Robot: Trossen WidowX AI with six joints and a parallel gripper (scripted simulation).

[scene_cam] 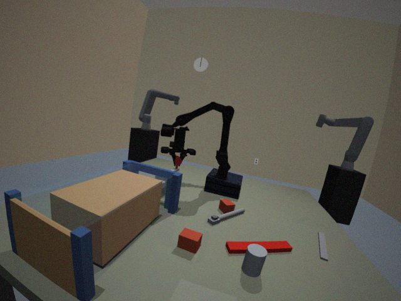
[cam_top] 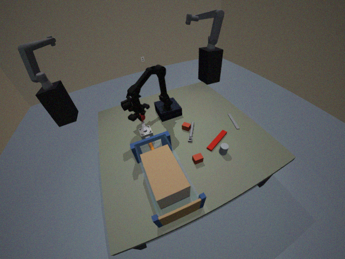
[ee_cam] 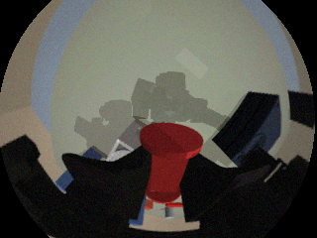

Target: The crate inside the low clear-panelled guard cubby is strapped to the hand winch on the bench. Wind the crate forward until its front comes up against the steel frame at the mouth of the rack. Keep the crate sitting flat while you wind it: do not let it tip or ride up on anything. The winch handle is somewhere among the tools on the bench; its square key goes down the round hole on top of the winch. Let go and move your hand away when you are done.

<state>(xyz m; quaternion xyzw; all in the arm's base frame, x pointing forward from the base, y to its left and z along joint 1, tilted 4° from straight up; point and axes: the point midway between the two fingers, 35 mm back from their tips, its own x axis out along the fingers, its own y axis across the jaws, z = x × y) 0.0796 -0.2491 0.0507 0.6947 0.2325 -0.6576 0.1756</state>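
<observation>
Now: gripper tip 4 cm short of the winch handle and 1 cm above it. Also, from my gripper tip: hand winch 9 cm ahead, 1 cm to the right, 8 cm below; then red knob 2 cm above; then red bar 36 cm ahead, 47 cm to the left, 11 cm below.
</observation>
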